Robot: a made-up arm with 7 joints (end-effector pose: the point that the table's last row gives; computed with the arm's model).
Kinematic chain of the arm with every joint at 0, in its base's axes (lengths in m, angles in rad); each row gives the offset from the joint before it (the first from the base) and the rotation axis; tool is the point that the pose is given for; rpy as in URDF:
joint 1: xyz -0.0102 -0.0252 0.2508 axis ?
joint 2: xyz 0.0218 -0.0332 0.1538 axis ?
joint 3: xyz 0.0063 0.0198 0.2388 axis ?
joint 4: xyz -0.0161 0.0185 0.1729 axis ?
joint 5: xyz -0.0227 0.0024 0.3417 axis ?
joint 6: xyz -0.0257 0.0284 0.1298 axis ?
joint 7: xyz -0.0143 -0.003 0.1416 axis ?
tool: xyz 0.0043 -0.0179 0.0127 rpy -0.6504 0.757 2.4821
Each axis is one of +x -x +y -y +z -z.
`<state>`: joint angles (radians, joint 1 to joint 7).
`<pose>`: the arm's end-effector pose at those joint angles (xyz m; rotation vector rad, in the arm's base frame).
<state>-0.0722 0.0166 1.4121 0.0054 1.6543 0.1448 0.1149</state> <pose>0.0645 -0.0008 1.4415 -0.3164 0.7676 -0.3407</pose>
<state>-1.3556 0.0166 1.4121 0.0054 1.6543 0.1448 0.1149</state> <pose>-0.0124 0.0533 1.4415 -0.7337 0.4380 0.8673</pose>
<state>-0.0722 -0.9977 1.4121 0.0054 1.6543 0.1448 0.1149</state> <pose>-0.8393 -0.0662 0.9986 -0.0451 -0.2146 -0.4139</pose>
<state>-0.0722 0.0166 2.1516 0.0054 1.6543 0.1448 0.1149</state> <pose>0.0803 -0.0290 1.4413 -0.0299 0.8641 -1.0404</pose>
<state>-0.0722 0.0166 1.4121 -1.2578 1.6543 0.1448 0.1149</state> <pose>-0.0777 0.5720 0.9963 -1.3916 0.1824 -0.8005</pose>
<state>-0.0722 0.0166 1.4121 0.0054 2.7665 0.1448 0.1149</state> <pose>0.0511 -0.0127 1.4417 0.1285 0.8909 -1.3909</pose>
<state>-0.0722 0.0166 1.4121 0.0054 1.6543 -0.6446 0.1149</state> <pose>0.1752 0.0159 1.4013 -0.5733 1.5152 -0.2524</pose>
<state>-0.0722 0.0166 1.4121 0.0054 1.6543 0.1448 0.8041</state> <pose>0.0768 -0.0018 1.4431 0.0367 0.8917 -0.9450</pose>
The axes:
joint 1: -z
joint 2: +y
joint 3: -z
joint 4: +y
joint 5: -z
joint 6: +y
joint 7: -z

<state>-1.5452 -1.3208 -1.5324 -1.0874 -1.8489 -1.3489 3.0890</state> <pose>0.4486 -0.5829 0.7077 -0.1007 1.1050 -0.7198</pose>
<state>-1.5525 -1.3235 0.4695 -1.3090 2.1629 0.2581 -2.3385</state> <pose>-0.2787 -0.6933 0.0161 -1.8053 -2.1214 -0.6668</pose>
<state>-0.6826 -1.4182 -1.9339 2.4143 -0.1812 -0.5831 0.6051</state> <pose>-0.3464 0.2689 0.2451 1.7889 -1.2710 -1.3566</pose>
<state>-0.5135 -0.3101 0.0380 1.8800 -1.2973 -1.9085 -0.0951</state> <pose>0.3282 -0.0269 0.8683 -0.5897 -1.9267 1.5752</pose>
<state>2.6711 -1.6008 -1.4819 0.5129 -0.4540 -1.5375 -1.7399</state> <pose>0.8106 0.3587 0.4157 -0.4631 -0.0759 -2.0170</pose>
